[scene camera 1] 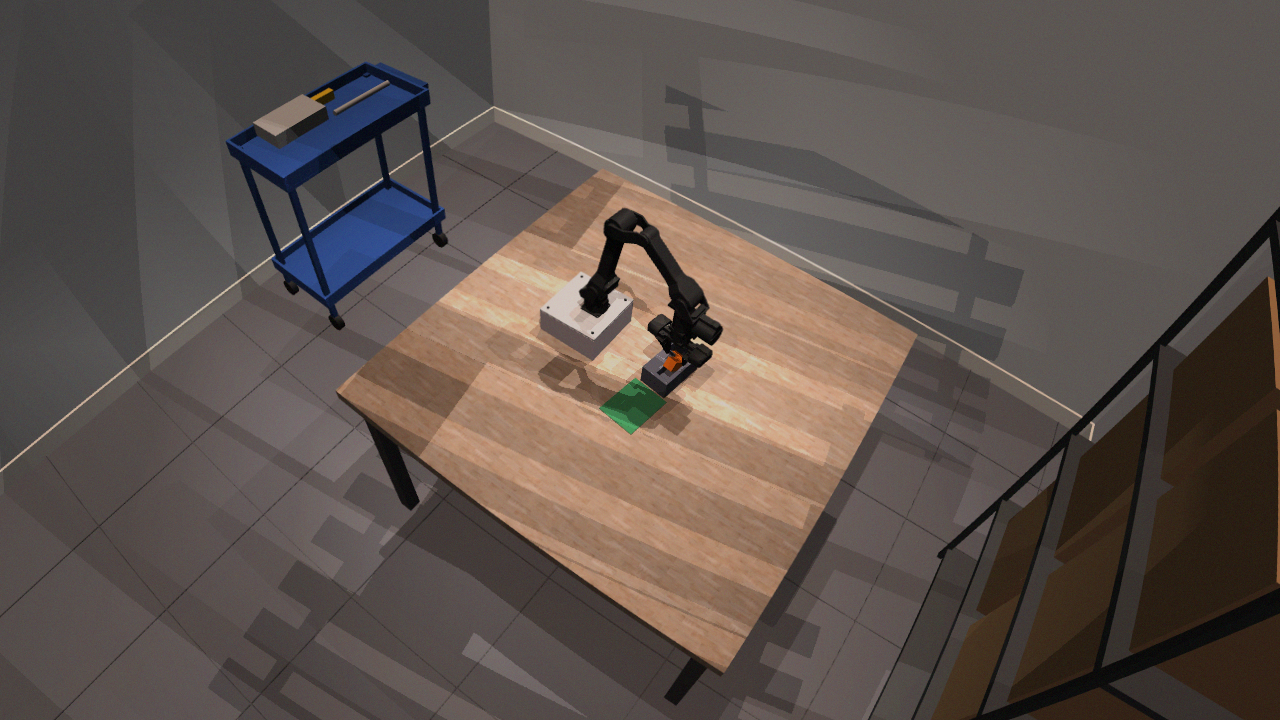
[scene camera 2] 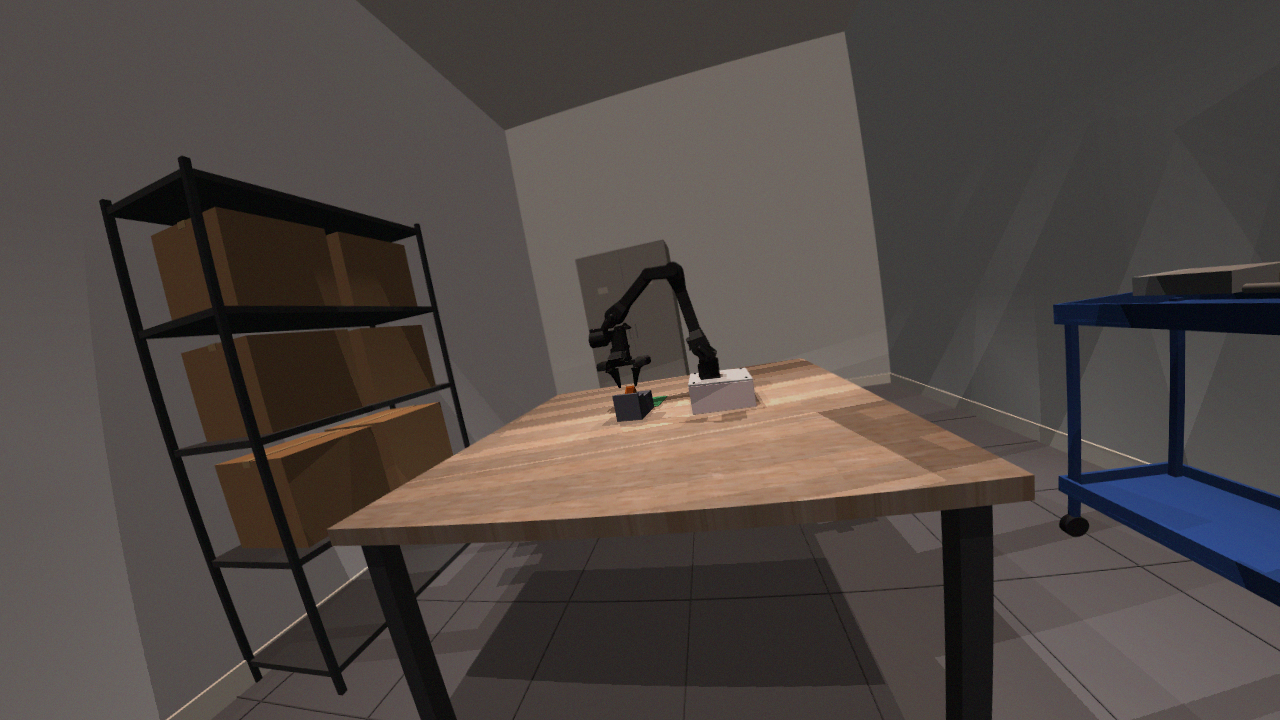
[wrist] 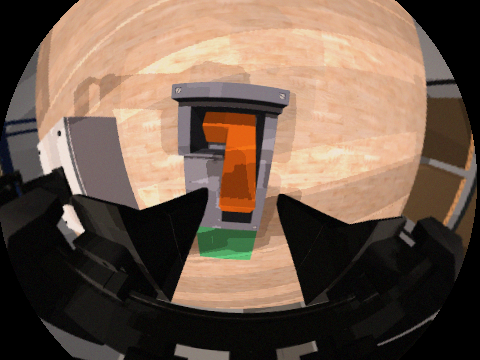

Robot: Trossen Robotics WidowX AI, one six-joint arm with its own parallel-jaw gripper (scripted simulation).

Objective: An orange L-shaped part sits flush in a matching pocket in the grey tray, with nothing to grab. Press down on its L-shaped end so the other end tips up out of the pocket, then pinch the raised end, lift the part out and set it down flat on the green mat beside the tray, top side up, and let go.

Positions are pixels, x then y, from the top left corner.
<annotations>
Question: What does my gripper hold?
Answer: Nothing.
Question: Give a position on a green mat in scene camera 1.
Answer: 633,405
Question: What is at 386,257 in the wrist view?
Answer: My gripper.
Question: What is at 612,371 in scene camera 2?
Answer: My gripper.
</annotations>
